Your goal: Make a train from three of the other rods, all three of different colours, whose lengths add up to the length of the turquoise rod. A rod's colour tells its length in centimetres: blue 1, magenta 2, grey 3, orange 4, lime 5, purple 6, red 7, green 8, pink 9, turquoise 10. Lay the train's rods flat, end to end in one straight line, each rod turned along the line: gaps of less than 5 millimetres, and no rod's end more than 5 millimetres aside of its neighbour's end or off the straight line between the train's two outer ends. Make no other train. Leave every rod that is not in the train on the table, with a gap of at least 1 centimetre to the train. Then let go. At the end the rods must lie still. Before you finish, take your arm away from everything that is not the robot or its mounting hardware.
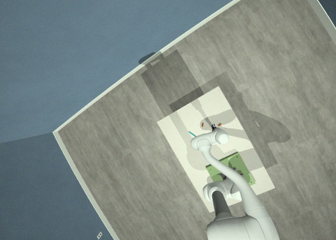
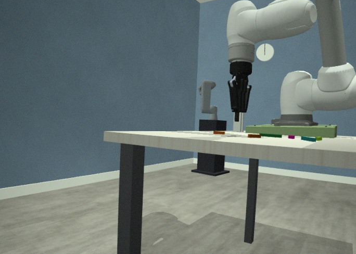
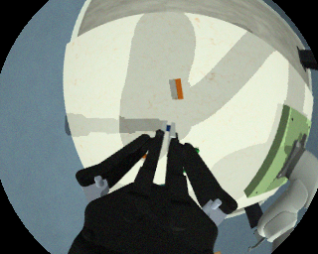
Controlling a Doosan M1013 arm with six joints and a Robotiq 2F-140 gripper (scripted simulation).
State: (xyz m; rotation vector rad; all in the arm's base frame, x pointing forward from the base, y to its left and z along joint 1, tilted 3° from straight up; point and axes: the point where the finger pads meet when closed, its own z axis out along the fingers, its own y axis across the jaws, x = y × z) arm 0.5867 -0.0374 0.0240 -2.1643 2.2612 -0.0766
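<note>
Right now my hand is 30 mm above the small blue rod. Round my hand: green rod 90 mm to the left, 70 mm behind, 40 mm below; magenta rod 160 mm to the left, 60 mm behind, 40 mm below; turquoise rod 230 mm to the left, 40 mm below.
</note>
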